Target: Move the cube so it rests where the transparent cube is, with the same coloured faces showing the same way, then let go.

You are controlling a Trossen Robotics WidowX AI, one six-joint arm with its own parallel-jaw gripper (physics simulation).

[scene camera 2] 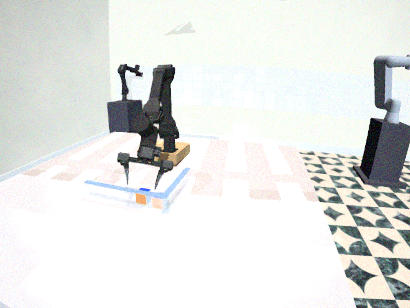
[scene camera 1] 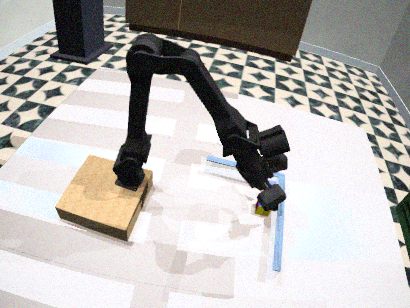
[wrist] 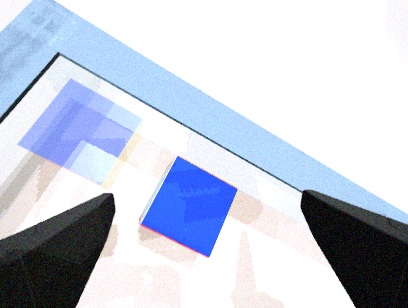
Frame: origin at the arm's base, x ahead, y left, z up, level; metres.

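Seen in the pictures: gripper, fingertip midpoint: [scene camera 2: 141,187] [wrist: 209,199]; arm's base, link origin: [scene camera 2: 169,150] [scene camera 1: 130,179].
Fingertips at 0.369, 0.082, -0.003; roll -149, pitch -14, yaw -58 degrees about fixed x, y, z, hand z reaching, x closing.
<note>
Offsets run from my fingertips to a thing's top centre, as dx, dy, dz. Level surfaces: height alone.
The cube @(-0.004, +0.003, -0.014) [scene camera 1: 262,209] [scene camera 2: 141,199] [wrist: 192,207] stands on the table. Its blue face is up; a yellow face shows in scene camera 1 and an orange one in scene camera 2. In the wrist view, a red edge is at its lower side. The transparent cube [scene camera 2: 158,203] [wrist: 80,125] is beside it, apart, nearer the frame's corner, also blue on top, with a red lower edge and a yellow right side in the wrist view. My gripper [scene camera 1: 267,192] [scene camera 2: 142,186] [wrist: 209,199] is open above the cube, its fingers on either side in the wrist view, touching nothing.
A light-blue L-shaped barrier @(-0.070, -0.057, +0.006) [scene camera 1: 279,230] [scene camera 2: 175,182] [wrist: 195,107] runs close beside both cubes and meets in a corner near the transparent one. The arm's wooden base block [scene camera 1: 102,195] [scene camera 2: 184,152] stands farther back. The white table @(dz -0.054) [scene camera 1: 340,210] [scene camera 2: 225,240] carries patches of light and shadow.
</note>
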